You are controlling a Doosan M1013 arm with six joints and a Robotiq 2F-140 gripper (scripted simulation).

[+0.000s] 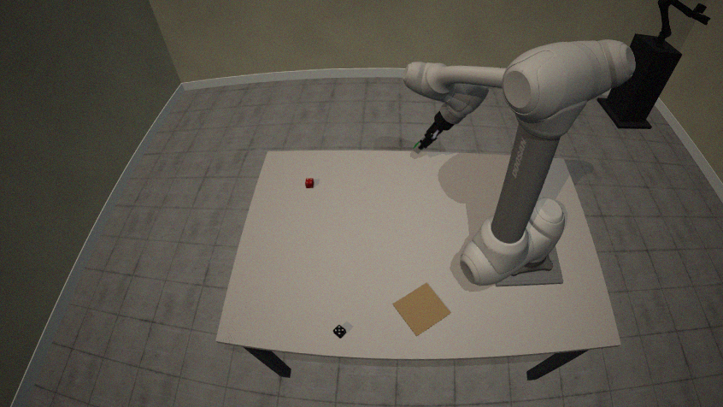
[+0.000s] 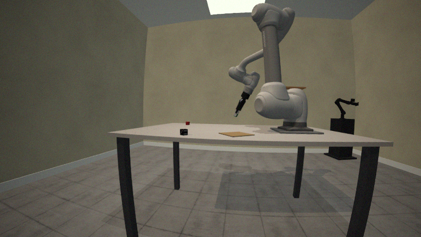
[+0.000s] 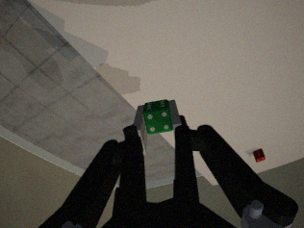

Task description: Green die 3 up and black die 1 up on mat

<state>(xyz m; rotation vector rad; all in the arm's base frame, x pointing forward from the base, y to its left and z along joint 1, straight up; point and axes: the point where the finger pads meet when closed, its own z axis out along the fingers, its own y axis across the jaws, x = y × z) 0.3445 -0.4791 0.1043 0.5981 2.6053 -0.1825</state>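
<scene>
Now: hand 10 mm short of the green die and 20 mm above it. The rest, counted from my hand: red die: 460 mm ahead, 80 mm to the left, 100 mm below; black die: 350 mm ahead, 710 mm to the left, 100 mm below; tan mat: 80 mm ahead, 650 mm to the left, 120 mm below.
</scene>
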